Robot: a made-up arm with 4 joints. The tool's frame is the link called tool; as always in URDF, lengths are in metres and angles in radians. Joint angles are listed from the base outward.
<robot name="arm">
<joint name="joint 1" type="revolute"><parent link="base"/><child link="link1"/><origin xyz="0 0 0.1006" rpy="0 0 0"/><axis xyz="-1 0 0"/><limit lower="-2.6" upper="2.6"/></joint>
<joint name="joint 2" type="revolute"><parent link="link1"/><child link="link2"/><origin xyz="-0.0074 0.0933 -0.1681" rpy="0 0 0"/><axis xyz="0 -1 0"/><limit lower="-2.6" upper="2.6"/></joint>
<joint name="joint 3" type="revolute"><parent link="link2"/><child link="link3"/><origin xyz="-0.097 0.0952 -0.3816" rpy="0 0 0"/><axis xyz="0 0 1"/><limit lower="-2.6" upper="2.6"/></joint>
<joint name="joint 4" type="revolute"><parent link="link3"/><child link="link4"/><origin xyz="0.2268 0.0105 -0.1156" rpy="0 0 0"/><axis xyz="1 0 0"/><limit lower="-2.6" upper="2.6"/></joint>
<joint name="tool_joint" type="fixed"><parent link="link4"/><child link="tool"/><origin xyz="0.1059 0.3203 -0.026" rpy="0 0 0"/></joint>
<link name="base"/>
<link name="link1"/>
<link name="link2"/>
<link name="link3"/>
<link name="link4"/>
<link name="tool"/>
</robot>
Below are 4 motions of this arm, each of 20 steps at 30 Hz.
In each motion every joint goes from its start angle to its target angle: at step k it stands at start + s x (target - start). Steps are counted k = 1, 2, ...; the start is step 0. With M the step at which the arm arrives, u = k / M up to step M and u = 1 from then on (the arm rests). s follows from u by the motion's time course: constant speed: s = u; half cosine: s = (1 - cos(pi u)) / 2; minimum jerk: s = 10 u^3 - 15 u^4 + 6 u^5.
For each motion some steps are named. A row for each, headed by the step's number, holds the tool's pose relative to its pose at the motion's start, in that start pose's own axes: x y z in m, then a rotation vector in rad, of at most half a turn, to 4 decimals.
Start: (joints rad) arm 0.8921 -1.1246 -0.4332 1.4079
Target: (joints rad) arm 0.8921 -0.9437 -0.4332 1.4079
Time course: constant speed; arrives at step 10
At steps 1, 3, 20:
1: 0.0030 0.0046 -0.0007 0.0076 -0.0027 0.0162
3: 0.0088 0.0139 -0.0018 0.0228 -0.0080 0.0486
20: 0.0267 0.0479 -0.0046 0.0759 -0.0266 0.1620

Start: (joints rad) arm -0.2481 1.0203 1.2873 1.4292
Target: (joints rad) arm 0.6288 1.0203 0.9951 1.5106
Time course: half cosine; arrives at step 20
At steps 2, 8, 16, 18, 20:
2: -0.0091 -0.0051 -0.0050 -0.0012 0.0125 -0.0091
8: -0.1364 -0.0661 -0.0525 -0.0238 0.1752 -0.1282
16: -0.3725 -0.1396 -0.0531 -0.0938 0.4520 -0.3292
18: -0.4016 -0.1456 -0.0459 -0.1053 0.4868 -0.3537
20: -0.4115 -0.1475 -0.0431 -0.1094 0.4988 -0.3621

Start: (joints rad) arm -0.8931 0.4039 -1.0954 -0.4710
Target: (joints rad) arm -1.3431 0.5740 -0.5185 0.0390
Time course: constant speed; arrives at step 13
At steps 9, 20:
9: -0.2261 0.1553 0.3443 0.6165 0.0650 0.2920
20: -0.2943 0.1598 0.5126 0.9004 0.0944 0.3958

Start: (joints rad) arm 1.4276 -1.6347 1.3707 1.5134
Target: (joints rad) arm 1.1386 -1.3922 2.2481 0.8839
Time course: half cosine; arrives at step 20
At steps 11, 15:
11: -0.1639 -0.0724 -0.2879 -0.4922 0.6625 0.1549
15: -0.3060 -0.1408 -0.3414 -0.7041 0.9696 0.2986

